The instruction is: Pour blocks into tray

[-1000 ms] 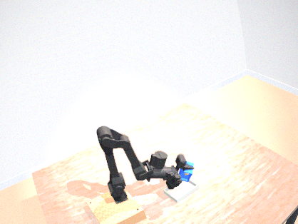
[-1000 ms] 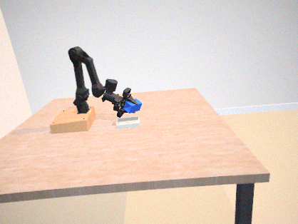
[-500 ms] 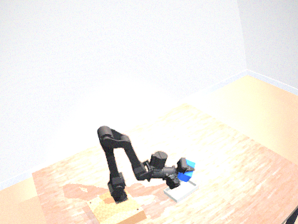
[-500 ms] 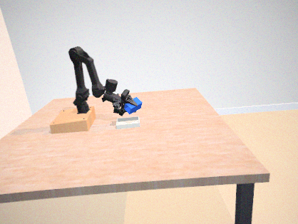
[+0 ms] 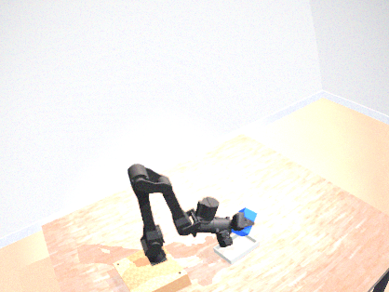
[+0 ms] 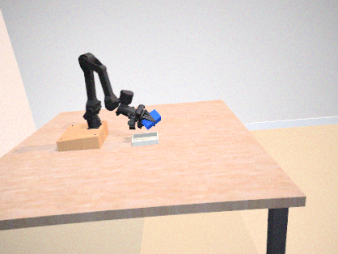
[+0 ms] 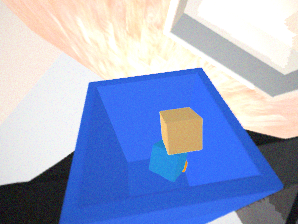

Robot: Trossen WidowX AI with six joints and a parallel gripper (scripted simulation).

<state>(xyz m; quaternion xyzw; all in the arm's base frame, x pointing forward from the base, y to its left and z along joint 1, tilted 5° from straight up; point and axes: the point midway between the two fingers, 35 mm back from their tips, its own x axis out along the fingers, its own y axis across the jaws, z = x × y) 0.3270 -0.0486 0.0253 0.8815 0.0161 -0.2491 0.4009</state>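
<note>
My gripper tip is 20 mm to the right of the cyan block, 10 mm below it and 10 mm past it. The rest, counted from my gripper tip: yellow block: 30 mm behind, 10 mm to the left; blue cup: 30 mm above, 20 mm to the left, 10 mm behind; orange block: 30 mm to the left, 10 mm ahead, 10 mm above.
</note>
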